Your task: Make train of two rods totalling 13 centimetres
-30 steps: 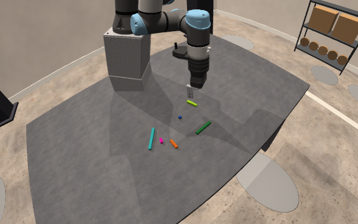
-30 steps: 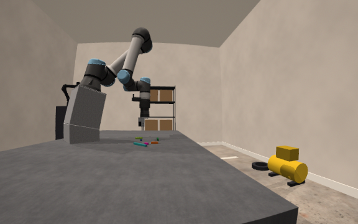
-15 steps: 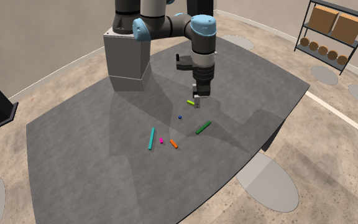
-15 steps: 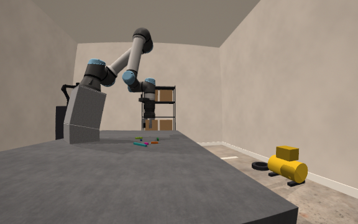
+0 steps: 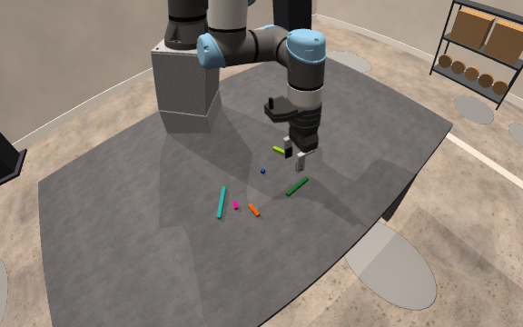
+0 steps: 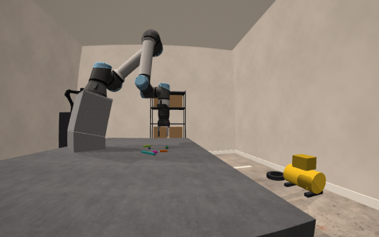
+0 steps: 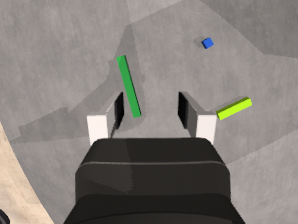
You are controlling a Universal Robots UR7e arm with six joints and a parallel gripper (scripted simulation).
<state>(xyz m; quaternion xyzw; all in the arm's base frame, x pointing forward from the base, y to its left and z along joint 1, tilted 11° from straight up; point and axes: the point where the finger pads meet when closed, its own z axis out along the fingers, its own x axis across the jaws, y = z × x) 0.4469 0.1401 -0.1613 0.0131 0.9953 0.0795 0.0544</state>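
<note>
My hand is 3 cm short of the green rod and 8 cm above it. From my hand the other things lie so: lime rod 12 cm behind, 3 cm to the left, 8 cm below; small blue rod 7 cm behind, 6 cm to the right, 8 cm below; orange rod 3 cm ahead, 14 cm to the right, 8 cm below.
</note>
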